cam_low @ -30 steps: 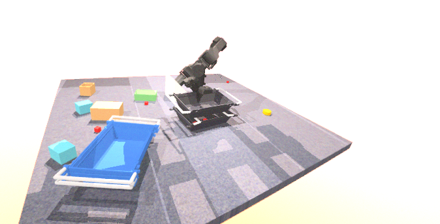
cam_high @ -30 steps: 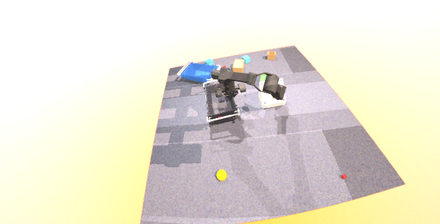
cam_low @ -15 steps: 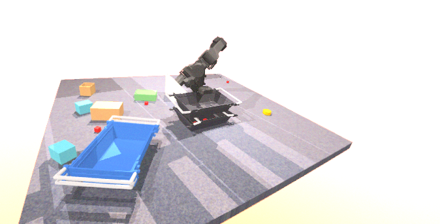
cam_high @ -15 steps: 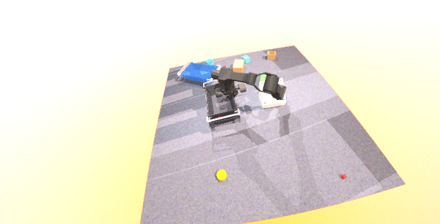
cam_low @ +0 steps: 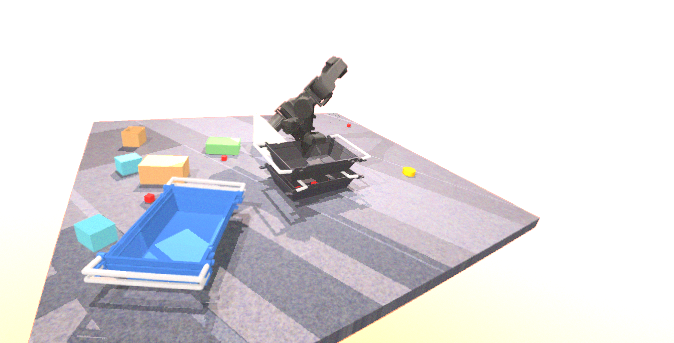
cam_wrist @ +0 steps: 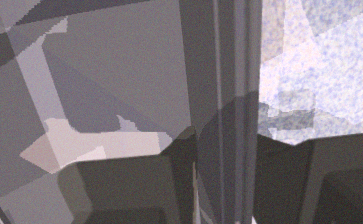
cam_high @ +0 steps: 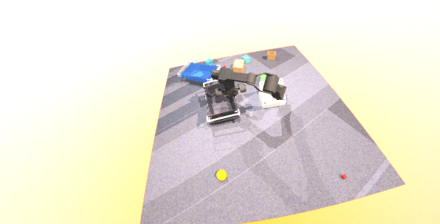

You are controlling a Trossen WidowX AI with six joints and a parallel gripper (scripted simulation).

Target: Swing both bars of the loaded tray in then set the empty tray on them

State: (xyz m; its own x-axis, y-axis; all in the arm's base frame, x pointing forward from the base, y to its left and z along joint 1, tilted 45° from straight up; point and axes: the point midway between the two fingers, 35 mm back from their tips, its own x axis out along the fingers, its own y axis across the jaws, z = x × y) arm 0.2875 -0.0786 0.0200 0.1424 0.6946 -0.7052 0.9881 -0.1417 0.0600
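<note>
The dark tray is 7 cm ahead of my gripper tip, 1 cm to the right of it and 3 cm above it. Round my gripper tip: green block (31 cm behind, 16 cm to the right, 6 cm below); then yellow disc (17 cm ahead, 42 cm to the left, 7 cm below).
</note>
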